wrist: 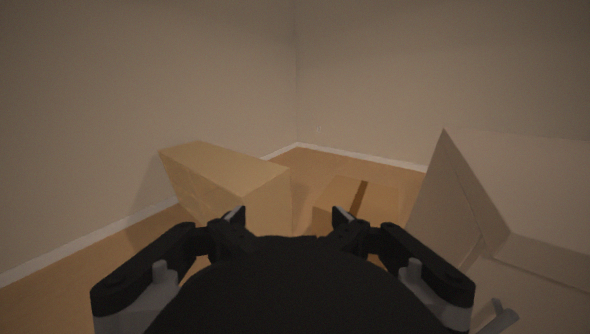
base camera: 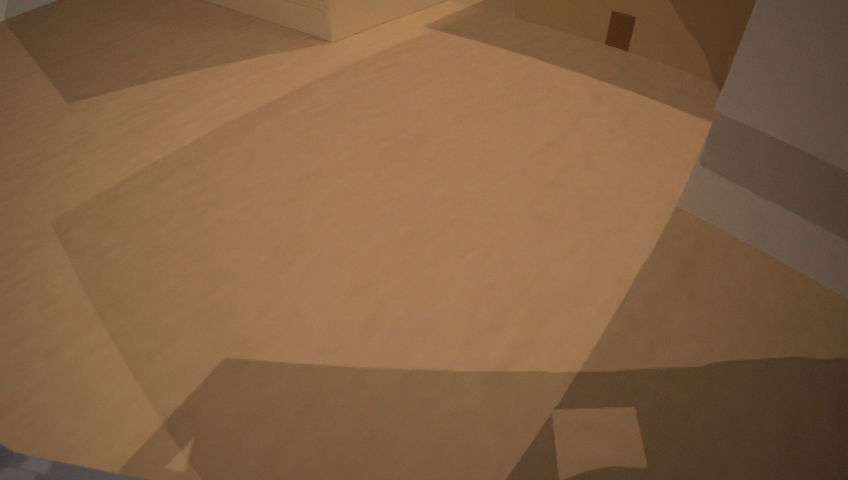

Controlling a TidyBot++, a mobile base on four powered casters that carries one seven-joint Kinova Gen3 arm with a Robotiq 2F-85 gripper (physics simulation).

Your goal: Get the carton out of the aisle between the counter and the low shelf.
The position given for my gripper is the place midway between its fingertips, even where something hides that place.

In view: my gripper (wrist: 289, 215), a carton (wrist: 375, 203), a counter (base camera: 764, 174), a low wooden shelf (wrist: 208, 180) and a wall (wrist: 96, 96).
The counter shows as well in the wrist view (wrist: 500, 207).
